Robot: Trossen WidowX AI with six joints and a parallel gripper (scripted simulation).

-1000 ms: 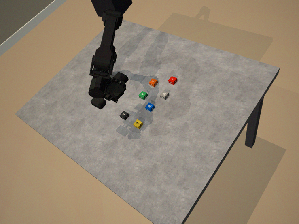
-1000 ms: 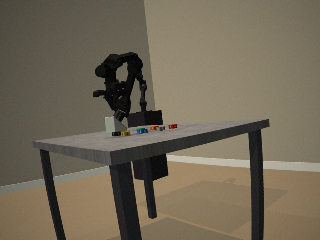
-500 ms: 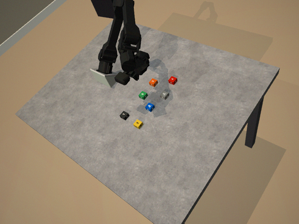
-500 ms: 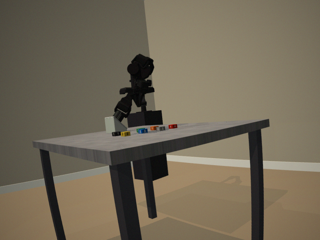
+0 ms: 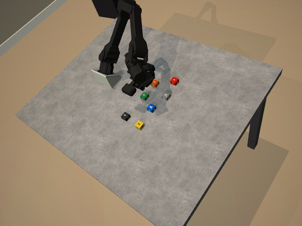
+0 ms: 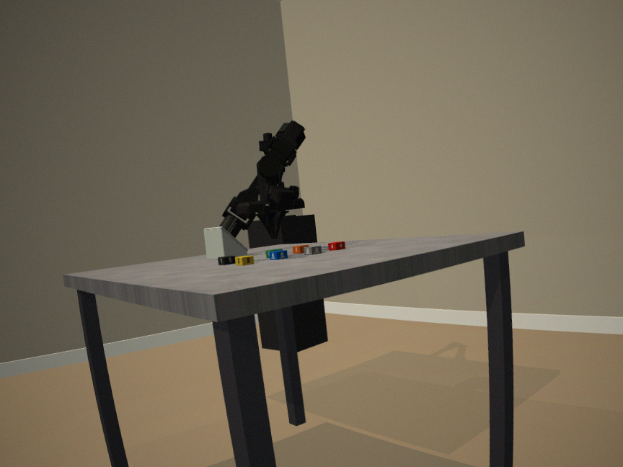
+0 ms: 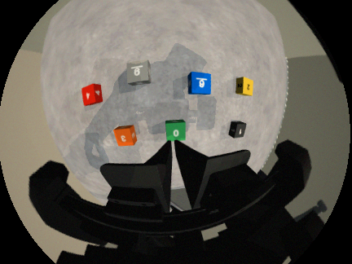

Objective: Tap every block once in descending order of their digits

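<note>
My gripper tip is 40 mm above the green block and 10 mm to the left of it. The rest, counted from my gripper tip: blue block (70 mm ahead, 60 mm to the right, 40 mm below); then grey block (110 mm ahead, 40 mm below, 30 mm to the left); then orange block (80 mm to the left, 40 mm below, 10 mm ahead).
</note>
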